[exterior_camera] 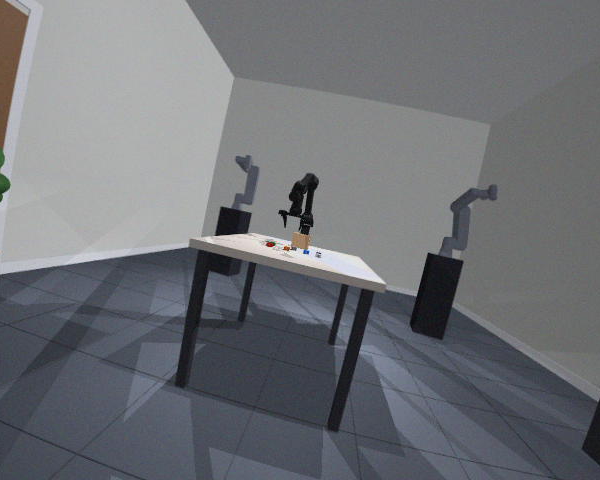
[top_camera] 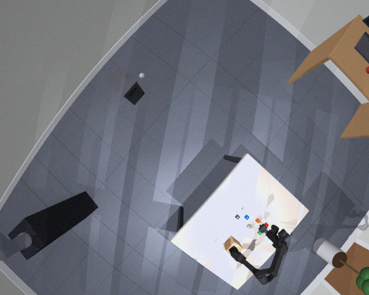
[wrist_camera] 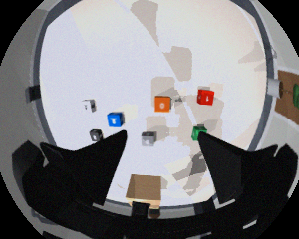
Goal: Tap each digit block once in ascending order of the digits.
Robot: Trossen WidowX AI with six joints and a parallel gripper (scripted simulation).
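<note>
The orange block is 110 mm below my gripper tip and 10 mm ahead of it. From my gripper tip the other things lie so: blue block 110 mm below, 100 mm to the left, 50 mm behind; then grey block 110 mm below, 90 mm behind, 10 mm to the left; then red block 110 mm below, 100 mm to the right, 50 mm ahead.
</note>
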